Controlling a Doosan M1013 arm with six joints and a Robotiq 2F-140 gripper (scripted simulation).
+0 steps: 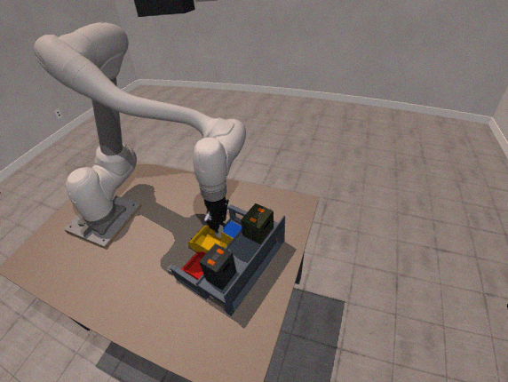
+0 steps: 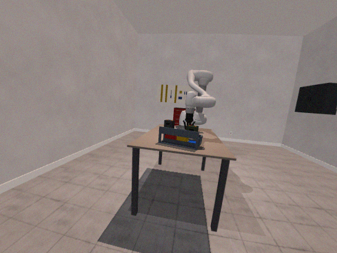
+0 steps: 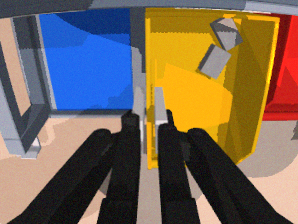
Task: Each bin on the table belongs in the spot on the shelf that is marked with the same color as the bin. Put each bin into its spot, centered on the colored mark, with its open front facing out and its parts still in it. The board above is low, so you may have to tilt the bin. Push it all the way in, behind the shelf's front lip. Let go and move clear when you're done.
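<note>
The yellow bin is 2 cm behind my hand, 5 cm to the right of it and 4 cm below it. The rest, counted from my hand: red bin (1 cm ahead, 16 cm to the right, 5 cm below); grey shelf (14 cm ahead, 8 cm to the right, 1 cm above).
</note>
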